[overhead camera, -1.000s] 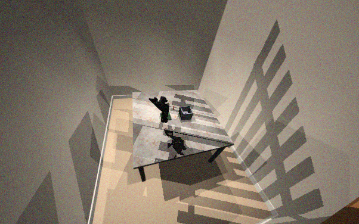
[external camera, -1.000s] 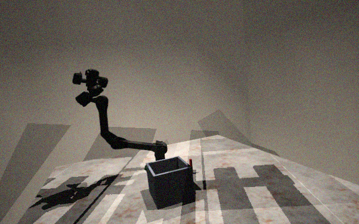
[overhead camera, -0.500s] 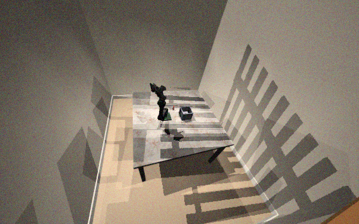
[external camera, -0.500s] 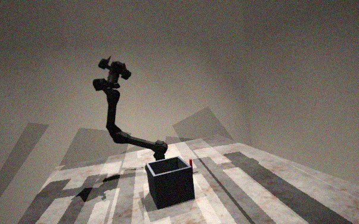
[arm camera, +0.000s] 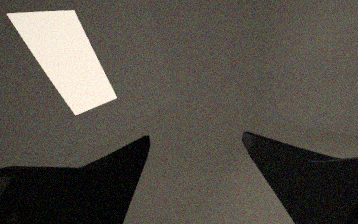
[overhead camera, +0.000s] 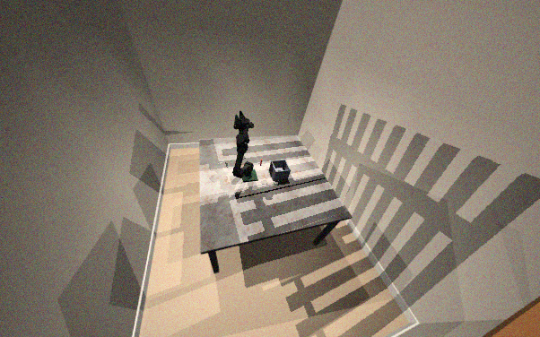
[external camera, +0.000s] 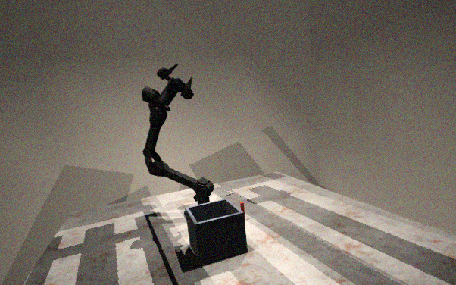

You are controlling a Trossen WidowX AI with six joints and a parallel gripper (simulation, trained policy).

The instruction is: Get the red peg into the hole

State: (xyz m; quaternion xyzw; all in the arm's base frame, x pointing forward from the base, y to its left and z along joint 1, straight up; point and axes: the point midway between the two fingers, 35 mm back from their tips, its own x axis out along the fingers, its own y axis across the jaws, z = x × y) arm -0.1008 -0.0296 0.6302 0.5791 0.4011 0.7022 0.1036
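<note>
Right now the red peg is 25 cm ahead of my gripper tip, 17 cm to the left of it and 63 cm below it.
</note>
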